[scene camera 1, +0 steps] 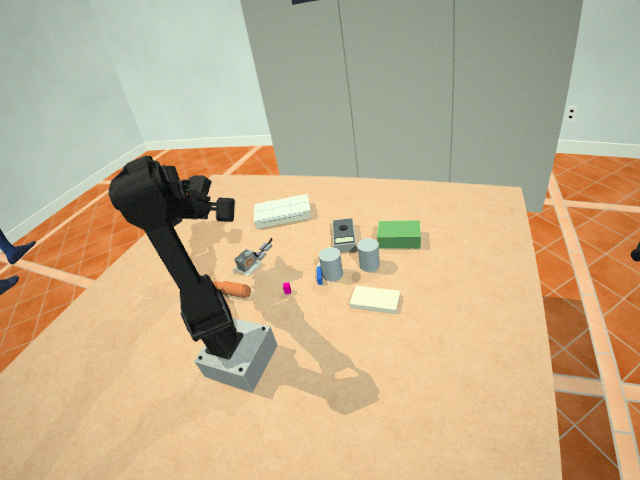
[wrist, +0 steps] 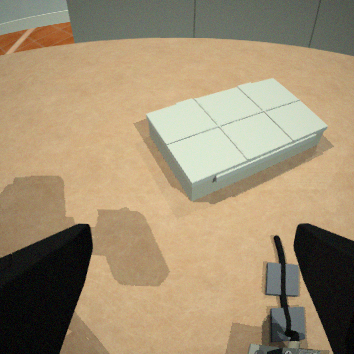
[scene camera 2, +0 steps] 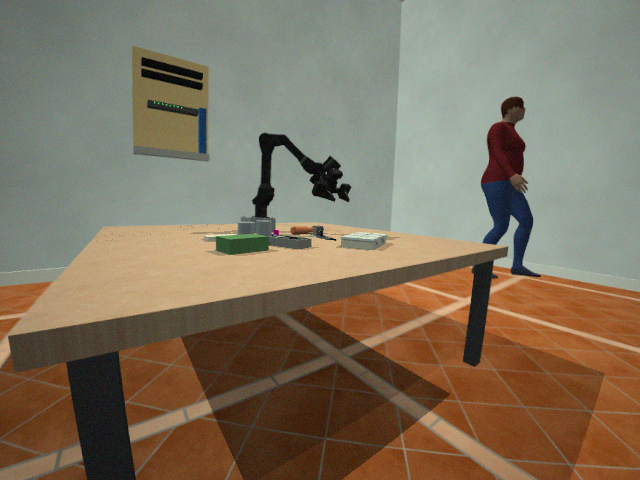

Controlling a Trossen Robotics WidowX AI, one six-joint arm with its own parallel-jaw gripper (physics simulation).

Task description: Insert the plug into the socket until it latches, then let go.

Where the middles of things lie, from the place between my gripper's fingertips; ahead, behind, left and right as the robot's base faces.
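Green block (scene camera 1: 391,234): 480 mm to the right of my hand, 130 mm ahead of it, 130 mm below it. Cream slab (scene camera 1: 374,299): my gripper is 150 mm above it, 120 mm past it and 460 mm to the left of it.
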